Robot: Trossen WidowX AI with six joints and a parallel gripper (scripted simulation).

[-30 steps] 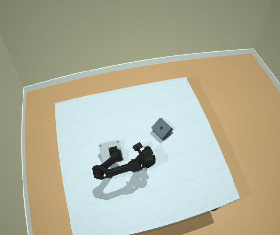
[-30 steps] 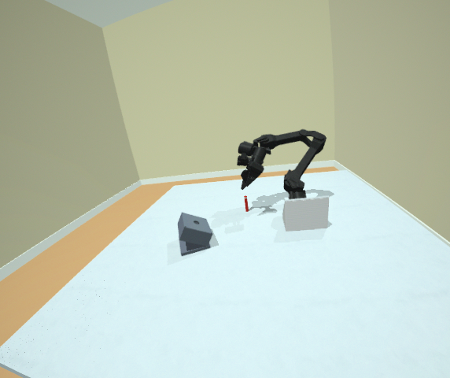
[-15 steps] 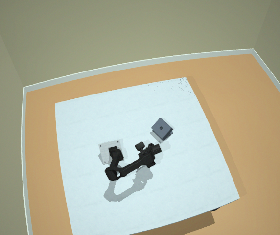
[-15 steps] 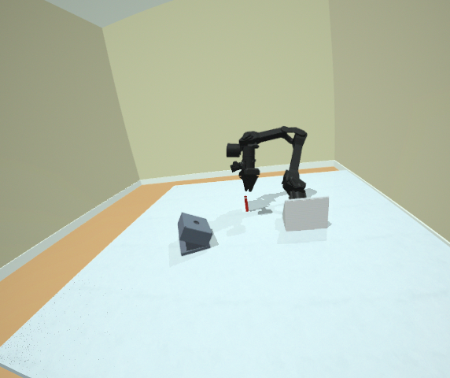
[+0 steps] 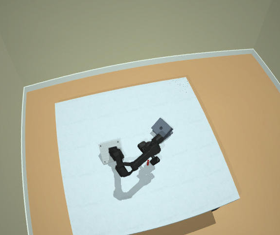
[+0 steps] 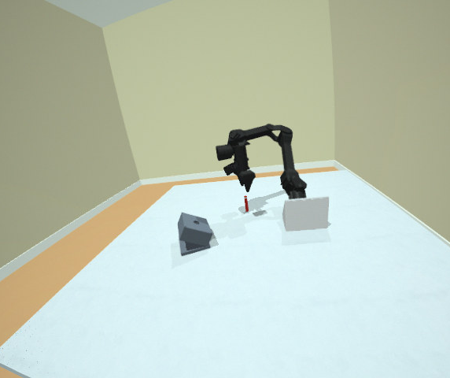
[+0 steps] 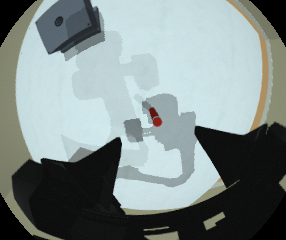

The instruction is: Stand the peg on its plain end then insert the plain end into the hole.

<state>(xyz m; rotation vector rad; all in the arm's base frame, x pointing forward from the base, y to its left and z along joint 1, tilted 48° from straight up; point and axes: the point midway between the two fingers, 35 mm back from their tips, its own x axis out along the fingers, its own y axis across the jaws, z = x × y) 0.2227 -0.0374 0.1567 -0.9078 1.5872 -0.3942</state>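
Right now my gripper tip is 60 mm above the red peg. Round my gripper tip: grey sloped panel 190 mm ahead, 240 mm to the left, 50 mm below.
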